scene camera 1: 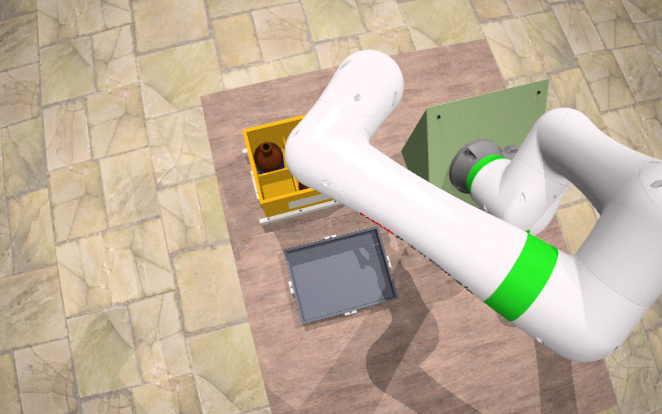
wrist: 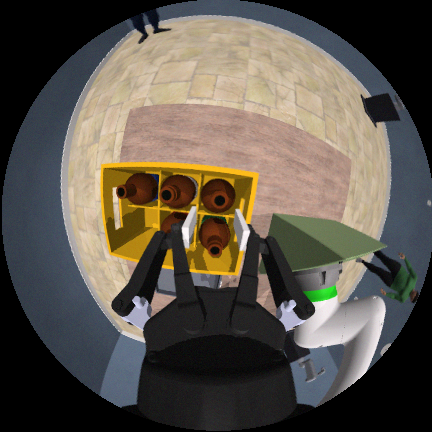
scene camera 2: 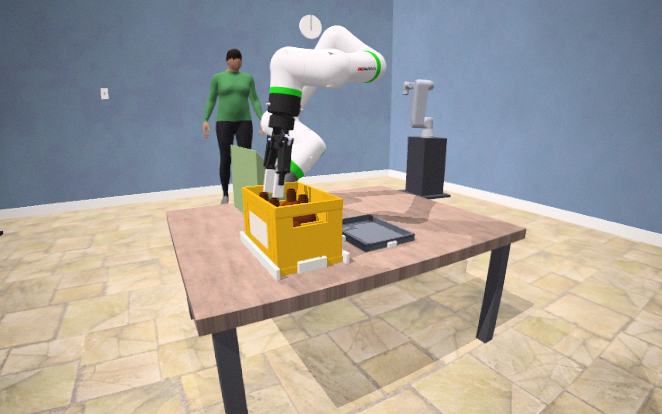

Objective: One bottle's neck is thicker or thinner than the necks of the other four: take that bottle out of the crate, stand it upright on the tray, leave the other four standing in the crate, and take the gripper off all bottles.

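Seen in the pictures: gripper, between the fingertips: [wrist: 215,215] [scene camera 2: 272,194]; arm's base, origin of its link: [scene camera 1: 475,166] [wrist: 314,267].
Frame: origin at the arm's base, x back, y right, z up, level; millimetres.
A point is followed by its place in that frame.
A yellow crate [scene camera 1: 275,207] {x -509, y -35, z -27 mm} [scene camera 2: 310,245] {x -550, y 54, z -65 mm} [wrist: 180,167] {x -403, y 159, z 44 mm} holds five upright brown bottles. In the wrist view they are the back-left bottle [wrist: 141,189] {x -490, y 104, z -7 mm}, the back-middle bottle [wrist: 180,190] {x -407, y 119, z -4 mm}, the back-right bottle [wrist: 218,192] {x -340, y 135, z 32 mm}, the front-middle bottle [wrist: 172,221] {x -414, y 52, z -12 mm}, partly hidden by a finger, and the front-right bottle [wrist: 214,235] {x -324, y 50, z 3 mm}. The front-left compartment is empty. I cannot tell surely which neck differs. My gripper [scene camera 2: 274,191] {x -335, y 96, z 24 mm} [wrist: 215,215] {x -335, y 96, z 24 mm} is open, its white pads low at the crate's top, on either side of the front-right bottle in the wrist view, without gripping it. The dark grey tray [scene camera 1: 335,285] {x -385, y -236, z -125 mm} [scene camera 2: 377,231] {x -368, y -249, z -125 mm} is empty.
A green slanted panel [scene camera 1: 480,110] {x -7, y 102, z 110 mm} [scene camera 2: 245,175] {x -18, y 128, z 35 mm} [wrist: 320,240] {x -141, y 108, z 73 mm} stands beside the arm's base. White strips [scene camera 1: 300,211] {x -449, y -37, z -101 mm} [scene camera 2: 312,264] {x -562, y 53, z -112 mm} lie along the crate's foot. The crate's walls and dividers surround the bottles. A person [scene camera 2: 234,100] stands behind the table.
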